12 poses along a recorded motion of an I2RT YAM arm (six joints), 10 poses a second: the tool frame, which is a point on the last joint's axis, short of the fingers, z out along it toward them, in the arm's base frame.
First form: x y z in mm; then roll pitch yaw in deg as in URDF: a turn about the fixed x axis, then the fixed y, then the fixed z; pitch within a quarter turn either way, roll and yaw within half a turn.
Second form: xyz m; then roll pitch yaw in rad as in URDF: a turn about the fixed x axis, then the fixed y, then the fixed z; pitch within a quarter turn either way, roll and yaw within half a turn. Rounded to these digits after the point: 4 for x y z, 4 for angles.
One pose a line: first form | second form
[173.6 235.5 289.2 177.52 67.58 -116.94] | [0.1736 0.2355 0.2892 3.0983 1.1795 -2.0410]
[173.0 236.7 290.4 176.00 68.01 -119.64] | [0.1730 0.2367 0.2904 3.0718 1.1870 -2.0881]
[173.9 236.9 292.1 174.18 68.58 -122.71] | [0.1739 0.2369 0.2921 3.0400 1.1969 -2.1417]
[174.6 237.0 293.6 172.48 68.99 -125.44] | [0.1746 0.2370 0.2936 3.0103 1.2041 -2.1893]
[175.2 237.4 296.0 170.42 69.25 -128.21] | [0.1752 0.2374 0.2960 2.9744 1.2086 -2.2377]
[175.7 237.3 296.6 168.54 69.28 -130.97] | [0.1757 0.2373 0.2966 2.9416 1.2092 -2.2859]
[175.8 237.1 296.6 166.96 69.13 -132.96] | [0.1758 0.2371 0.2966 2.9140 1.2065 -2.3206]
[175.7 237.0 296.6 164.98 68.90 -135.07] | [0.1757 0.2370 0.2966 2.8794 1.2025 -2.3574]
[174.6 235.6 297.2 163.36 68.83 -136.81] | [0.1746 0.2356 0.2972 2.8512 1.2013 -2.3878]
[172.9 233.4 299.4 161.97 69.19 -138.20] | [0.1729 0.2334 0.2994 2.8269 1.2076 -2.4120]
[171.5 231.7 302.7 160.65 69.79 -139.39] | [0.1715 0.2317 0.3027 2.8039 1.2181 -2.4328]
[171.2 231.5 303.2 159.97 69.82 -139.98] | [0.1712 0.2315 0.3032 2.7920 1.2186 -2.4431]
